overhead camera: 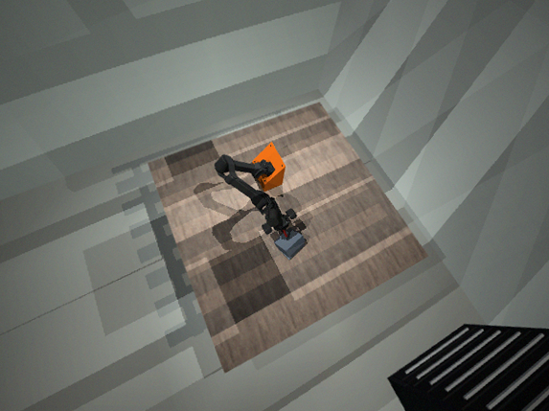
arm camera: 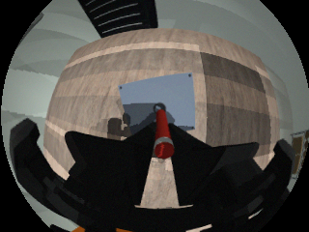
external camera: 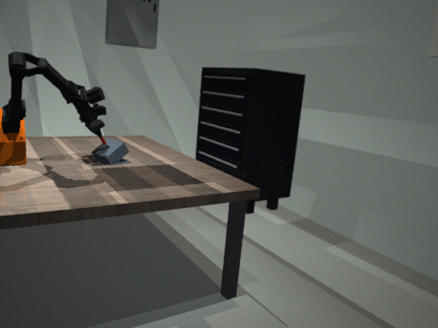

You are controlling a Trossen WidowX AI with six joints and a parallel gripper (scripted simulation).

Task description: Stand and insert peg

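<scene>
My gripper tip is 8 cm above the blue-grey sloped panel, 5 cm short of it and 1 cm to the right of it. From my gripper tip the other things lie so: red peg 1 cm behind, 1 cm above.
</scene>
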